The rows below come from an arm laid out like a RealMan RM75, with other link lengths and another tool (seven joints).
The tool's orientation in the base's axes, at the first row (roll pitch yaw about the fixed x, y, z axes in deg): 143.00, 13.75, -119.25
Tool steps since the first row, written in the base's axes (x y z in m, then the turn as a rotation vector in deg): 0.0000, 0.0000, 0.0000, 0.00, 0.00, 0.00; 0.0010, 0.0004, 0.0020, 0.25, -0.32, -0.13; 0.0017, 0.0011, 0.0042, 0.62, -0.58, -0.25; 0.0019, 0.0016, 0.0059, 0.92, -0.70, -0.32; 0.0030, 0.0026, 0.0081, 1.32, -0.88, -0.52; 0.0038, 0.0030, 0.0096, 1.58, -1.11, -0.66; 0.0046, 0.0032, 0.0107, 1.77, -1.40, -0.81; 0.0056, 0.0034, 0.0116, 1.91, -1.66, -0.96; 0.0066, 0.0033, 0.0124, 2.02, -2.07, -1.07
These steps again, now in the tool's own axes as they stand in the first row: 0.0000, 0.0000, 0.0000, 0.00, 0.00, 0.00; -0.0013, 0.0005, -0.0018, 0.18, -0.35, -0.15; -0.0027, 0.0014, -0.0035, 0.26, -0.78, -0.34; -0.0037, 0.0024, -0.0047, 0.23, -1.08, -0.47; -0.0056, 0.0031, -0.0064, 0.24, -1.55, -0.57; -0.0066, 0.0035, -0.0077, 0.35, -1.89, -0.68; -0.0074, 0.0036, -0.0088, 0.54, -2.20, -0.78; -0.0083, 0.0034, -0.0099, 0.73, -2.47, -0.84; -0.0089, 0.0031, -0.0110, 1.05, -2.72, -0.99
